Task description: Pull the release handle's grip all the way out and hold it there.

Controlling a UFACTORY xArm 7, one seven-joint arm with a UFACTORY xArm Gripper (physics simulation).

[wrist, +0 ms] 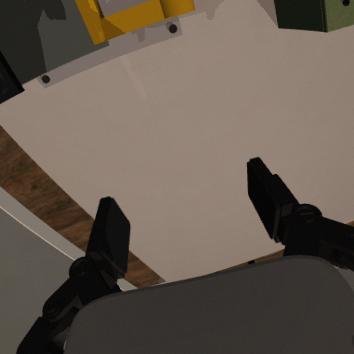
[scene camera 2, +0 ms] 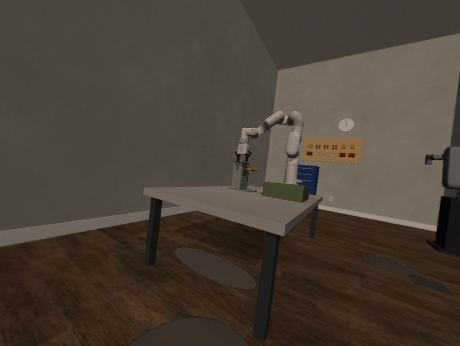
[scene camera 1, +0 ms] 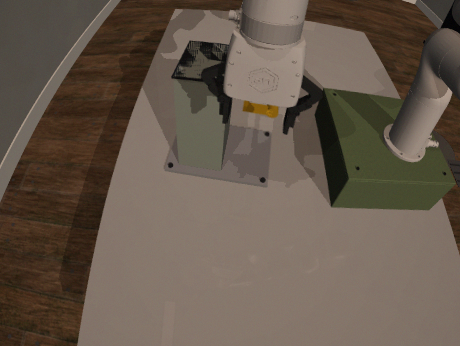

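Note:
The yellow release handle's grip [scene camera 1: 260,108] [scene camera 2: 251,170] [wrist: 132,24] sticks out from the side of a pale green post [scene camera 1: 200,135] [scene camera 2: 238,176] [wrist: 25,47] with a dark patterned top. In scene camera 1 the gripper body hides most of the grip and its link to the post. My gripper [scene camera 1: 256,125] [scene camera 2: 243,159] [wrist: 182,193] is open and empty, pointing down. In the wrist view the grip lies at the top edge, ahead of the fingers and not between them. In scene camera 1 one finger overlaps the post's right edge.
The post stands on a grey base plate [scene camera 1: 245,160] [wrist: 112,54] with dark bolts, on a pale table [scene camera 1: 200,260] [scene camera 2: 215,198]. A green box [scene camera 1: 390,194] [scene camera 2: 286,192] [wrist: 300,15] stands to the right and carries the arm's base. A blue cabinet [scene camera 2: 309,179] stands behind.

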